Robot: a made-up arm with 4 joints. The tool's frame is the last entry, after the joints.
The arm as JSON. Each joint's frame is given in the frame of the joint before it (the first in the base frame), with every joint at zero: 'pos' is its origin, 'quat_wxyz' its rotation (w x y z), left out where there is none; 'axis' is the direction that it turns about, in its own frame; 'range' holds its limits. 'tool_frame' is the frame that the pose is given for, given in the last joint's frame.
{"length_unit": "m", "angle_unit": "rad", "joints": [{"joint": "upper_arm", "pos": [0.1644, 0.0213, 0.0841], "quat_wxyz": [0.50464, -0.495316, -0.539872, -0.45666], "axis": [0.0, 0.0, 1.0], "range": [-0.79, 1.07]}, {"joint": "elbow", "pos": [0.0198, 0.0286, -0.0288], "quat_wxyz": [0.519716, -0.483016, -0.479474, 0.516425], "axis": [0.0, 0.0, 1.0], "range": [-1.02, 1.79]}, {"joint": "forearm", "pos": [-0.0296, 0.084, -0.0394], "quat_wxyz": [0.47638, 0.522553, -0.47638, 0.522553], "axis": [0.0, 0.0, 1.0], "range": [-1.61, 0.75]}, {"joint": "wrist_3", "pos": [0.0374, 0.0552, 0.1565], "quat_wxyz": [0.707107, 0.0, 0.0, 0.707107], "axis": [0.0, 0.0, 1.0], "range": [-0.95, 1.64]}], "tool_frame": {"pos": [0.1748, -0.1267, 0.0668], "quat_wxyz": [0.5, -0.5, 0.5, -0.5]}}
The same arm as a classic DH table. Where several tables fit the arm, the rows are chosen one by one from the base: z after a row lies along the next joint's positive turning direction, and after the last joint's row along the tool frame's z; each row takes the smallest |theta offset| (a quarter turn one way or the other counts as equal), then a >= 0, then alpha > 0; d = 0 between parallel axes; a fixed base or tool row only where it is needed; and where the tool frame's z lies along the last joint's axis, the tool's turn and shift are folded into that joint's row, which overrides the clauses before.
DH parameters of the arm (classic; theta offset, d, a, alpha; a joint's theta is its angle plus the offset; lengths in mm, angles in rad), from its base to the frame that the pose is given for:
base (fixed): 0.0929 84.5 165.7 -1.6445
upper_arm: 0 -21.4 28.7 -1.4971
elbow: 0.0929 -59.1 -21.7 1.5708
forearm: -0.5955 0 -66.7 0
wrist_3: -0.9753 136.9 -126.7 1.5708
tool (fixed): 3.1416 174.8 0 0
Joint limits (rad, base to tool): -0.79..1.07 -1.02..1.79 -1.61..0.75 -0.95..1.64

